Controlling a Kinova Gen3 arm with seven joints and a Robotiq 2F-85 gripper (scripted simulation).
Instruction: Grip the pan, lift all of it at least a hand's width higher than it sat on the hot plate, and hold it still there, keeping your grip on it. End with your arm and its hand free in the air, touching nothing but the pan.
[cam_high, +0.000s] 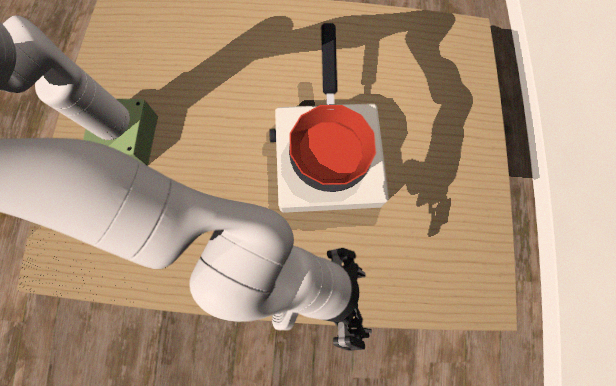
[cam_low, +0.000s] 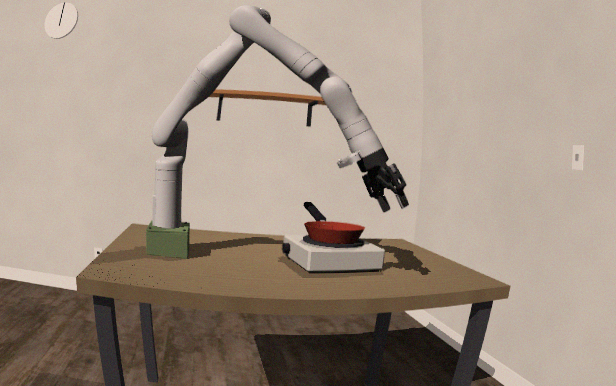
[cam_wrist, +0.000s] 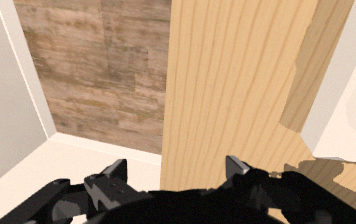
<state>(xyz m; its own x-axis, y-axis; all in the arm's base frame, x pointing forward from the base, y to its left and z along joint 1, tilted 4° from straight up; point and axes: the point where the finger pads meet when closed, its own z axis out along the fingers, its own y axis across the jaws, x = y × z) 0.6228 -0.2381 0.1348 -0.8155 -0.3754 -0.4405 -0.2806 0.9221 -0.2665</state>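
Right now my hand is 360 mm to the right of the pan, 130 mm past it and 110 mm above it. Round my hand: hot plate: 290 mm to the left, 180 mm below, 130 mm behind.
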